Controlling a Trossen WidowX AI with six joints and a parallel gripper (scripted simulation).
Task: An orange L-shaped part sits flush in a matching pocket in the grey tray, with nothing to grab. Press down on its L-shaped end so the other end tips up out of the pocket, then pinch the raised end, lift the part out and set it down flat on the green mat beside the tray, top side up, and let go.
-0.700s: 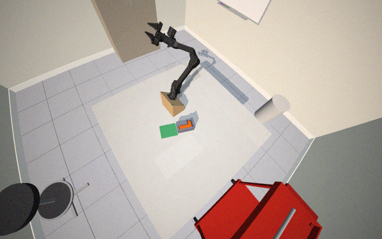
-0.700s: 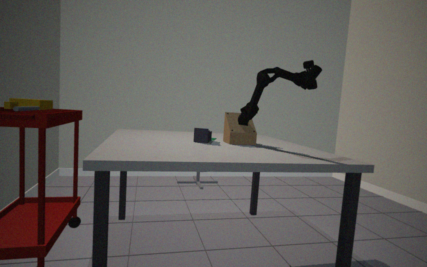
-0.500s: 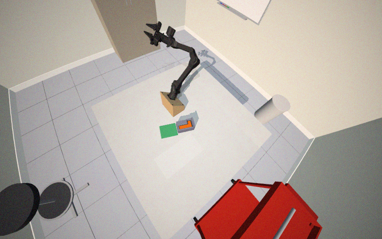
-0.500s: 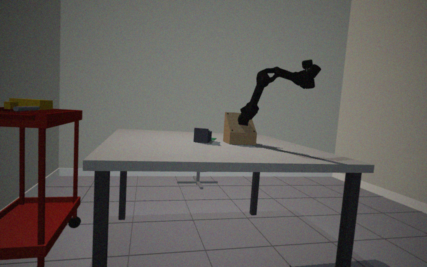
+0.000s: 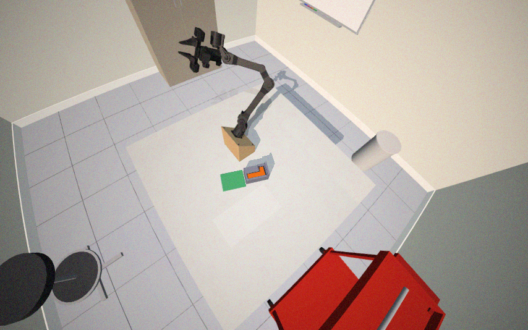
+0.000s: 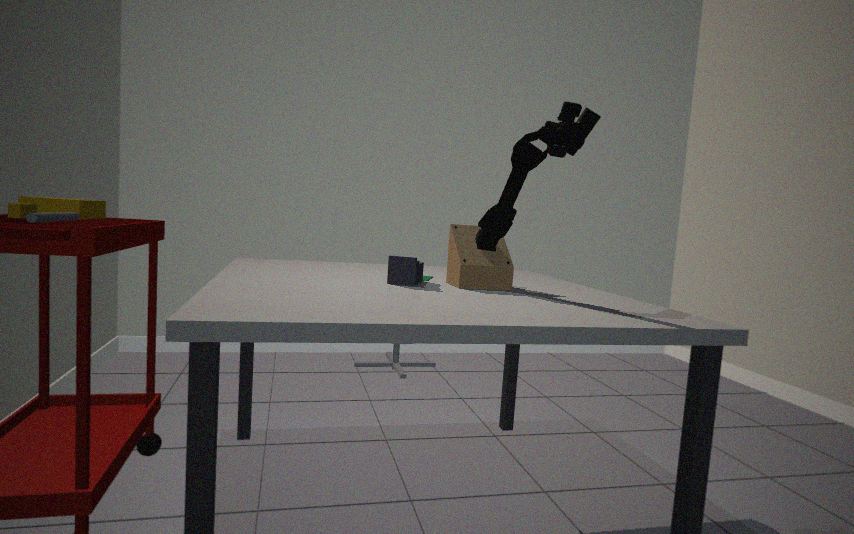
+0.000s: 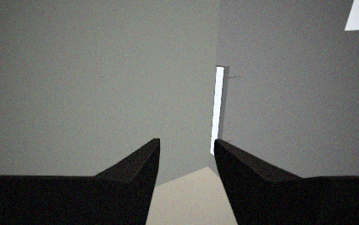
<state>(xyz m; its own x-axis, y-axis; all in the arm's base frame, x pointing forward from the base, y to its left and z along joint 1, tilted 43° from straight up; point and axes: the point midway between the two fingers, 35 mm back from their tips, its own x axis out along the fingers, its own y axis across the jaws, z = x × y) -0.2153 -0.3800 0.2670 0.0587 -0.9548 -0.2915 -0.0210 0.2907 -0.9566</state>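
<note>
My gripper tip is 53 cm short of the orange L-shaped part, 14 cm to the right of it and 54 cm above it. Also, from my gripper tip: green mat 48 cm ahead, 2 cm to the right, 60 cm below.
</note>
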